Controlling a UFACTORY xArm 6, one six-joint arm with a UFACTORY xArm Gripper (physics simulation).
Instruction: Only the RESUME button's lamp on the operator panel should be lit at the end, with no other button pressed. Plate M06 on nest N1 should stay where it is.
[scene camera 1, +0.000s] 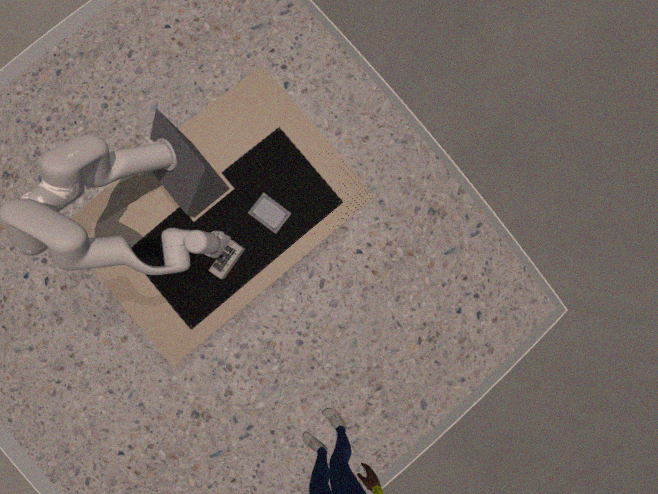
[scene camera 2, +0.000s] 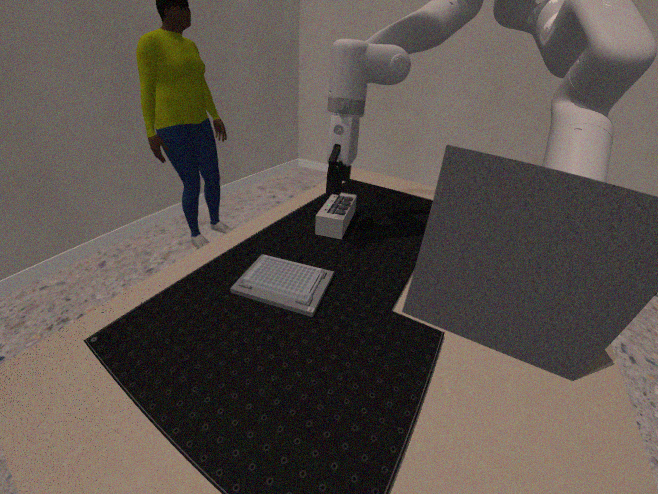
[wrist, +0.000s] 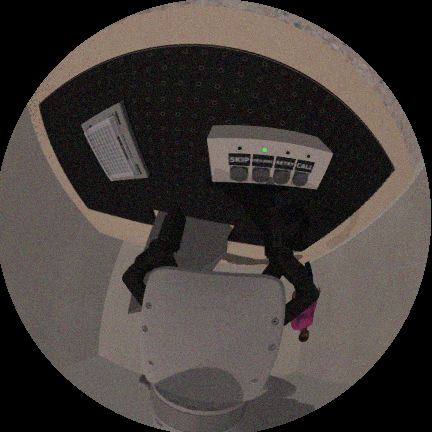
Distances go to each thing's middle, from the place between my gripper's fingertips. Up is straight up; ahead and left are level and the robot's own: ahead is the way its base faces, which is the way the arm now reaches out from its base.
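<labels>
Plate M06 (scene camera 2: 293, 280) is 220 mm to the left of my hand and 110 mm below it, and nest N1 (scene camera 2: 282, 302) is also 220 mm to the left of my hand, but 120 mm below it. As for the operator panel (scene camera 2: 328, 223), my hand's 60 mm to the left of it, 20 mm short of it and 100 mm above it.
</labels>
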